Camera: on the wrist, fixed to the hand. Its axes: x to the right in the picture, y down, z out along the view.
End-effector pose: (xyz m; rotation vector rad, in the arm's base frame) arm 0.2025 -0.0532 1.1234 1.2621 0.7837 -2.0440
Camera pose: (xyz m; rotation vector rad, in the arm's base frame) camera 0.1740 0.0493 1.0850 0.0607 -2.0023 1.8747
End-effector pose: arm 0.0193 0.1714 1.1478 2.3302 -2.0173 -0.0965
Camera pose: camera 0.1090 0.1569 1.2151 2.7062 0.3052 -0.7456
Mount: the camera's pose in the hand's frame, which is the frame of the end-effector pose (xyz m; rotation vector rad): 0.0265 -0.0807 -0.0747 -0.6025 -0.1375 -1.5900
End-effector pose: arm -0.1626 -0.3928 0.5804 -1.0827 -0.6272 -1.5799
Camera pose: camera -0.2635 -0.4440 0.5813 0.8063 0.9472 2.3218
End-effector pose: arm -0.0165 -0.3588 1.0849 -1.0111 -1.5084 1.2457
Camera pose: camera 0.0454 -0.3277 1.1743 0.1681 -2.0525 -0.2982
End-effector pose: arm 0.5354 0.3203 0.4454 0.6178 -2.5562 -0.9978
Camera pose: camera 0.5682 0.2120 0.4452 -2.0490 1.0270 1.7292
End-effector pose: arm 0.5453 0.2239 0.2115 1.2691 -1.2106 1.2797
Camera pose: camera 0.6190 0.3040 0.2421 1.2833 -0.2775 -0.3178
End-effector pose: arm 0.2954 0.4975 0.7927 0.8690 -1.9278 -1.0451
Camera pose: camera 0.3630 0.4139 0.7576 1.9629 -0.5378 -2.3718
